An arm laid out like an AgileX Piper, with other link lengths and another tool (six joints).
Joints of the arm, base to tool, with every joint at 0 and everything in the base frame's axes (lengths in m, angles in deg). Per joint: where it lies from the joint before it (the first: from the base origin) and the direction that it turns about. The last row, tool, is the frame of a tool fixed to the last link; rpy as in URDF.
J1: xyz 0 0 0.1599 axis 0 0 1
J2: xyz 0 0 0 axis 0 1 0
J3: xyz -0.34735 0 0.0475 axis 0 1 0
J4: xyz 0.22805 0 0.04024 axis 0.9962 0 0.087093
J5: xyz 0 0 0 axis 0 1 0
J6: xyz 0.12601 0 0.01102 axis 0.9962 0 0.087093
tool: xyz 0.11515 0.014 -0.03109 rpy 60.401 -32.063 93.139
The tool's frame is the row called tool.
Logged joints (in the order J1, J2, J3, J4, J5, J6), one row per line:
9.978, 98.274, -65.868, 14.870, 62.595, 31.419
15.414, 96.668, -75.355, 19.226, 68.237, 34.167
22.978, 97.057, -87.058, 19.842, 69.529, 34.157
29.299, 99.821, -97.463, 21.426, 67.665, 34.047
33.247, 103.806, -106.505, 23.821, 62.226, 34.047
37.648, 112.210, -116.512, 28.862, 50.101, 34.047
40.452, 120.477, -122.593, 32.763, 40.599, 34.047
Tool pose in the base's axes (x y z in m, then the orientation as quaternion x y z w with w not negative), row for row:
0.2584, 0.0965, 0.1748, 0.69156, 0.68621, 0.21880, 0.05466
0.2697, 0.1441, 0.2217, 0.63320, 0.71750, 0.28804, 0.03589
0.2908, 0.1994, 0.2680, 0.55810, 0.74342, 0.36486, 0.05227
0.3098, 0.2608, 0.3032, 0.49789, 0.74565, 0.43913, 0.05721
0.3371, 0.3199, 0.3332, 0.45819, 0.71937, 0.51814, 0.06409
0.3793, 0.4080, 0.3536, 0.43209, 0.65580, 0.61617, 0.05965
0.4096, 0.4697, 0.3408, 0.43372, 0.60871, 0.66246, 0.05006
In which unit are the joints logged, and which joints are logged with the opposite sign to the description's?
The joints are logged in degrees. Opposite sign: J6.
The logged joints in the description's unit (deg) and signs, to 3 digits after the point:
9.978, 98.274, -65.868, 14.870, 62.595, -31.419
15.414, 96.668, -75.355, 19.226, 68.237, -34.167
22.978, 97.057, -87.058, 19.842, 69.529, -34.157
29.299, 99.821, -97.463, 21.426, 67.665, -34.047
33.247, 103.806, -106.505, 23.821, 62.226, -34.047
37.648, 112.210, -116.512, 28.862, 50.101, -34.047
40.452, 120.477, -122.593, 32.763, 40.599, -34.047

